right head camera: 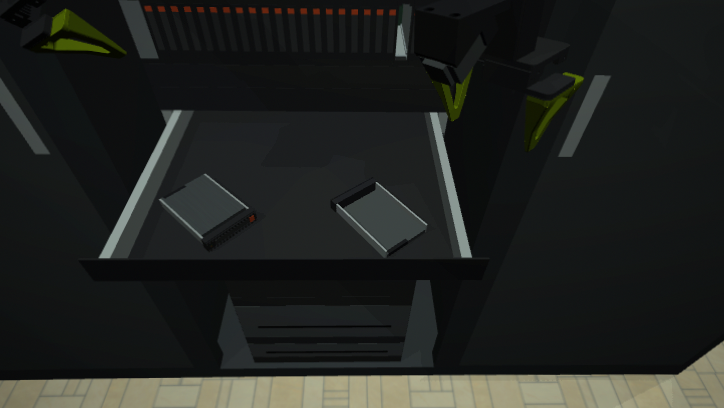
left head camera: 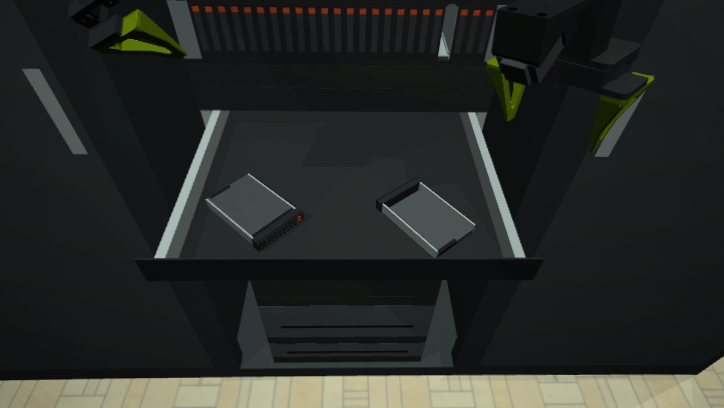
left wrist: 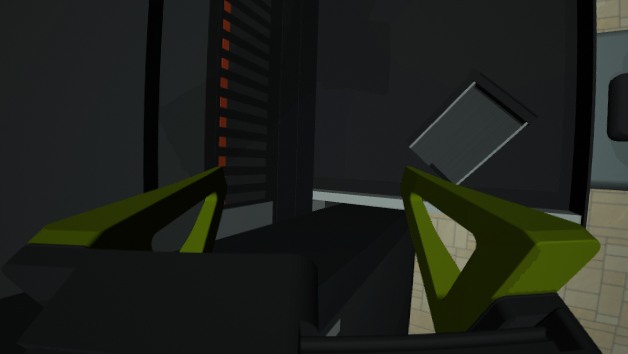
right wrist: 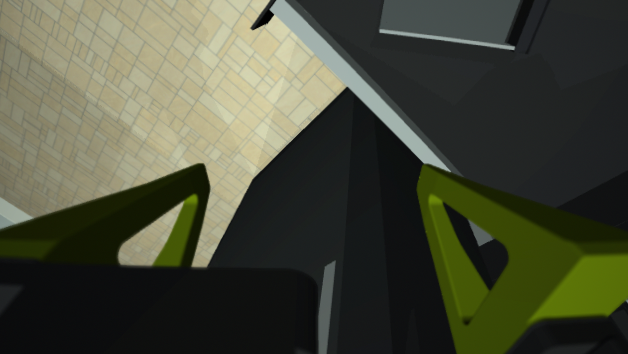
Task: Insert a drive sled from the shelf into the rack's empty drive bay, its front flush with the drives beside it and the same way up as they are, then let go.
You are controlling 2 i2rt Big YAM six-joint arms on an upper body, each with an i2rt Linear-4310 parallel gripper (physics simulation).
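Frame: origin at the left arm's base, x ahead, y left, z up, level; metres.
Where they show: left gripper, between the fingertips: (right head camera: 127, 17) (left head camera: 185, 17) (left wrist: 313, 176); right gripper, between the fingertips: (right head camera: 489, 133) (left head camera: 548, 133) (right wrist: 313, 175).
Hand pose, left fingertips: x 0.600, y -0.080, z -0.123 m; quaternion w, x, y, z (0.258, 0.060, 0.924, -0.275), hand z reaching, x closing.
Note:
After its pixels a point has its place.
One drive sled (left head camera: 250, 206) @(x 0.523, y -0.127, z -0.350 m) (right head camera: 206, 207) @(x 0.521, y -0.131, z -0.350 m) (left wrist: 467, 132) @(x 0.524, y -0.130, z -0.350 m) lies flat at the left of the pulled-out shelf (left head camera: 334, 141) @(x 0.690, y -0.238, z -0.365 m) (right head camera: 303, 141) @(x 0.690, y -0.250, z -0.365 m), its dark front with an orange tab toward the lower right. Another sled (left head camera: 430, 217) @(x 0.510, y -0.377, z -0.358 m) (right head camera: 383, 217) @(x 0.510, y -0.376, z -0.358 m) (right wrist: 450, 20) @(x 0.524, y -0.390, z -0.358 m) lies flat at the right, its black front end toward the upper left. The empty drive bay (left head camera: 448, 32) (right head camera: 401, 32) is a narrow gap near the right end of the upright drive row. My right gripper (left head camera: 550, 135) @(x 0.492, y -0.484, z -0.200 m) (right head camera: 491, 135) @(x 0.492, y -0.484, z -0.200 m) (right wrist: 313, 175) @(x 0.492, y -0.484, z -0.200 m) is open and empty beyond the shelf's right side wall. My left gripper (left wrist: 313, 176) @(x 0.600, y -0.080, z -0.123 m) is open and empty at the upper left, clear of both sleds.
The drive row (left head camera: 314, 32) @(x 0.721, y -0.213, z -0.193 m) (right head camera: 273, 32) @(x 0.721, y -0.218, z -0.193 m) has orange tabs along its top. The shelf has light side walls and a dark front lip (left head camera: 339, 269) @(x 0.415, y -0.252, z -0.348 m) (right head camera: 283, 269) @(x 0.415, y -0.249, z -0.348 m). Dark cabinets with light handles (left head camera: 55, 111) @(x 0.701, y 0.205, z -0.319 m) (right head camera: 585, 116) @(x 0.701, y -0.718, z -0.320 m) flank it. In the right head camera, my right arm covers the row's right end.

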